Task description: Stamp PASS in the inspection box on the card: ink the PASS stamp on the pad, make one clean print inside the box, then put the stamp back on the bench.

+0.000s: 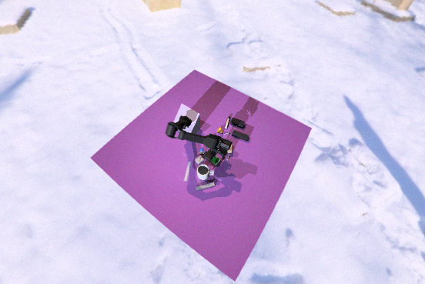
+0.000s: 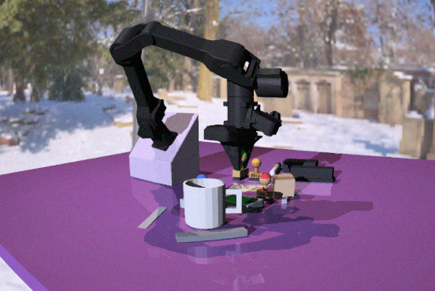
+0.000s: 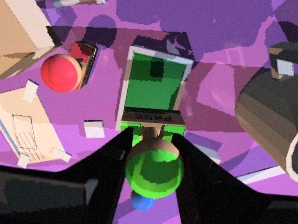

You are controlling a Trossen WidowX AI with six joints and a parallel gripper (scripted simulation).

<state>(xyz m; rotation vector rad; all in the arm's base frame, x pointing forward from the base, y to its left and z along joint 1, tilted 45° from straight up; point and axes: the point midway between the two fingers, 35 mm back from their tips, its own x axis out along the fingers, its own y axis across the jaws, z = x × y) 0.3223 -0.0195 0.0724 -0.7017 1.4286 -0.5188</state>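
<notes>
The green ink pad is 8 cm below my gripper tip. The rest, counted from my gripper tip: red-knobbed stamp 7 cm to the left, 7 cm below, 2 cm ahead; green-knob stamp right at my gripper tip; blue stamp 10 cm behind, 7 cm below, 2 cm to the right.
</notes>
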